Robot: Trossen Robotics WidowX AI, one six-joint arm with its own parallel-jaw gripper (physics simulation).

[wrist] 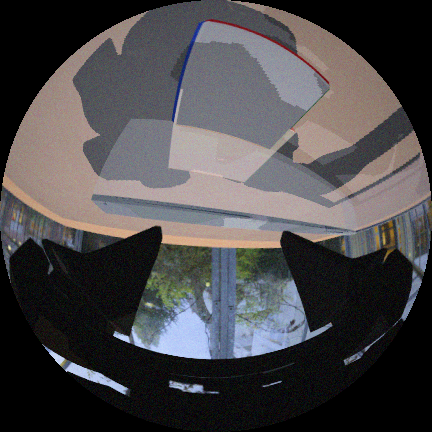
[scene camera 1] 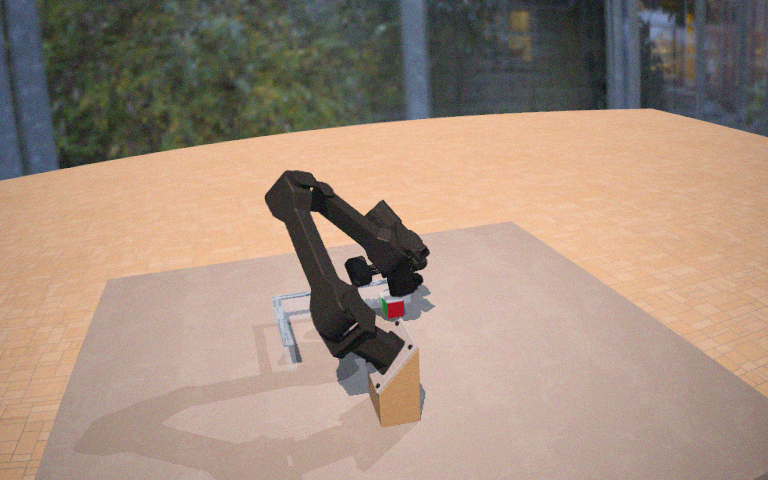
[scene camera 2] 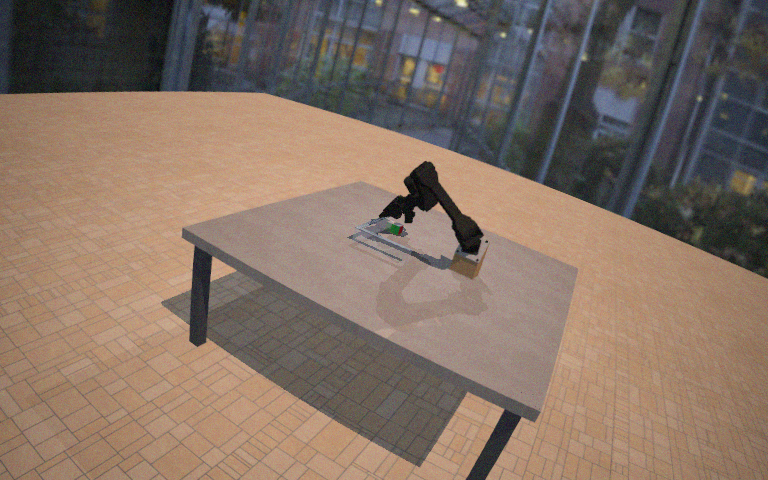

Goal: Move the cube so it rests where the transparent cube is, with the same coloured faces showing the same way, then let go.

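Where they show: gripper, fingertip midpoint: (wrist: 223, 235) (scene camera 1: 373, 277) (scene camera 2: 381, 214); arm's base, origin of the base link: (scene camera 1: 388, 352) (scene camera 2: 471, 245).
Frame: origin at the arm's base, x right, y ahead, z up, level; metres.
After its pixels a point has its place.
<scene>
The cube (scene camera 1: 394, 307) @(x 0.131, y 0.325, z -0.087 m) (scene camera 2: 394, 229) @(x 0.114, y 0.347, z -0.093 m) (wrist: 230, 90) rests on the table, with a red face towards the arm's base, a green face on the left in scene camera 1 and a white top. In the wrist view its top lies partly in the arm's shadow, with a thin blue edge at left and a red edge at top. My gripper (scene camera 1: 382, 278) @(x 0.119, y 0.424, z -0.050 m) (scene camera 2: 399, 213) (wrist: 223, 235) @(x 0.119, y 0.424, z -0.050 m) is open and empty, above the table close to the cube. In the wrist view, pale see-through surfaces (wrist: 207, 150) @(x 0.142, y 0.372, z -0.073 m) adjoin the cube; I cannot tell the transparent cube's outline or face colours for certain.
A grey-white frame (scene camera 1: 280, 322) @(x -0.130, y 0.295, z -0.053 m) (scene camera 2: 390, 242) @(x -0.135, y 0.276, z -0.054 m) (wrist: 150, 207) @(x 0.162, y 0.389, z -0.053 m) lies on the table (scene camera 1: 566, 339) @(x 0.413, y 0.054, z -0.113 m) (scene camera 2: 305, 249) @(x -0.345, y 0.511, z -0.113 m) beside and beyond the cube. The wooden base block (scene camera 1: 400, 390) @(x -0.002, y -0.057, z -0.042 m) (scene camera 2: 467, 266) @(x -0.032, y -0.015, z -0.072 m) carries the arm. The arm's shadows fall across the table.
</scene>
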